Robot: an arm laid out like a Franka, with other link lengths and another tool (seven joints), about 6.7 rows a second.
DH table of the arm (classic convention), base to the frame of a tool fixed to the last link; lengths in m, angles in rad. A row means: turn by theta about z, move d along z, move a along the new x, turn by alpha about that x. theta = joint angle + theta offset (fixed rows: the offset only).
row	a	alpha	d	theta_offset
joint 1	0	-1.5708	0.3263	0
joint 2	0	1.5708	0	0
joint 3	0.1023	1.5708	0.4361	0
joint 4	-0.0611	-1.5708	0	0
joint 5	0	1.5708	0.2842	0
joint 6	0.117	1.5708	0	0
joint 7	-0.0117	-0.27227	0.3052	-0.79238
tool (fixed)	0	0	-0.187	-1.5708
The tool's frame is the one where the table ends.
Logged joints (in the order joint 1, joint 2, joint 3, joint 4, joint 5, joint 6, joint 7), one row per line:
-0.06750, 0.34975, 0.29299, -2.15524, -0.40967, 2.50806, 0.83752
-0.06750, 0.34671, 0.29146, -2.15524, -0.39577, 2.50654, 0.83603
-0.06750, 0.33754, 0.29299, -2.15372, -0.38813, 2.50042, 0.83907
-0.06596, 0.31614, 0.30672, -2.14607, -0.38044, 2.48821, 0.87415
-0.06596, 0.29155, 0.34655, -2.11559, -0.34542, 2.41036, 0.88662
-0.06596, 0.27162, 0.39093, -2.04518, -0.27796, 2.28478, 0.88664
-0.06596, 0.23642, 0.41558, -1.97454, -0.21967, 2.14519, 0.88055
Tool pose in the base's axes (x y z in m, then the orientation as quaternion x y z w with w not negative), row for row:
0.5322, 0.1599, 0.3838, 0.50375, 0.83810, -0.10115, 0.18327
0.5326, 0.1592, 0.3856, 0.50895, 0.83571, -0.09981, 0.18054
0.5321, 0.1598, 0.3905, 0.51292, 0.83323, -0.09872, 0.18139
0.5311, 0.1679, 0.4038, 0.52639, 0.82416, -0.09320, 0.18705
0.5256, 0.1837, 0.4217, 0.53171, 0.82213, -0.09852, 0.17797
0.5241, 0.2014, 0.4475, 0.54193, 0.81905, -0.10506, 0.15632
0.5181, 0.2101, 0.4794, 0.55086, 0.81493, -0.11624, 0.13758
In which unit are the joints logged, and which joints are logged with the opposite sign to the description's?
The joints are logged in radians. Opposite sign: none.
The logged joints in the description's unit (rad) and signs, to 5 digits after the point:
-0.06750, 0.34975, 0.29299, -2.15524, -0.40967, 2.50806, 0.83752
-0.06750, 0.34671, 0.29146, -2.15524, -0.39577, 2.50654, 0.83603
-0.06750, 0.33754, 0.29299, -2.15372, -0.38813, 2.50042, 0.83907
-0.06596, 0.31614, 0.30672, -2.14607, -0.38044, 2.48821, 0.87415
-0.06596, 0.29155, 0.34655, -2.11559, -0.34542, 2.41036, 0.88662
-0.06596, 0.27162, 0.39093, -2.04518, -0.27796, 2.28478, 0.88664
-0.06596, 0.23642, 0.41558, -1.97454, -0.21967, 2.14519, 0.88055

